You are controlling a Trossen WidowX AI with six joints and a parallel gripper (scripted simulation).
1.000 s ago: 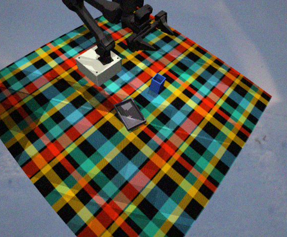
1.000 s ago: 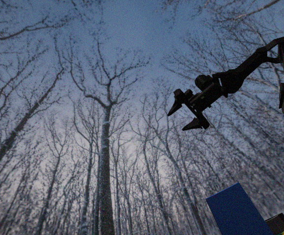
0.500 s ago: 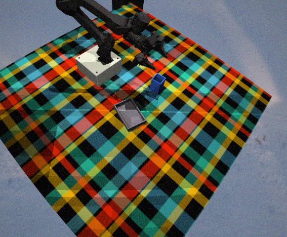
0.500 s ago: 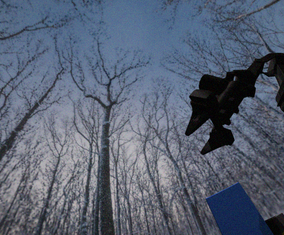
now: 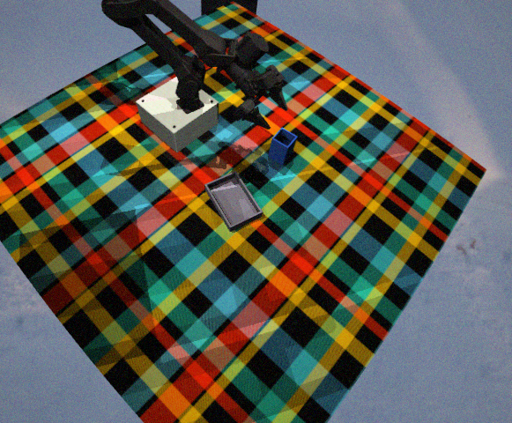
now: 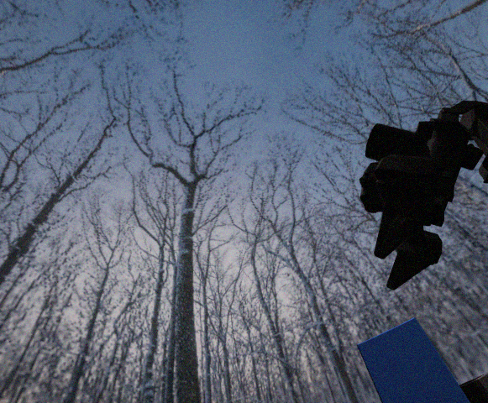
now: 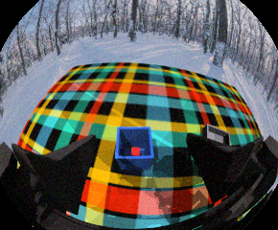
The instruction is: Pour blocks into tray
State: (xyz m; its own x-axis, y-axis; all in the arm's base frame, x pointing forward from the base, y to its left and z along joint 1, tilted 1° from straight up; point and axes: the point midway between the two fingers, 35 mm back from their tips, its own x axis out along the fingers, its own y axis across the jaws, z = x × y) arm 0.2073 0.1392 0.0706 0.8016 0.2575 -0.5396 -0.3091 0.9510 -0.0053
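Right now my gripper tip is 30 mm short of the red block, 10 mm to the right of it and 110 mm above it. Also, from my gripper tip: blue square cup (30 mm ahead, 20 mm to the left, 130 mm below).
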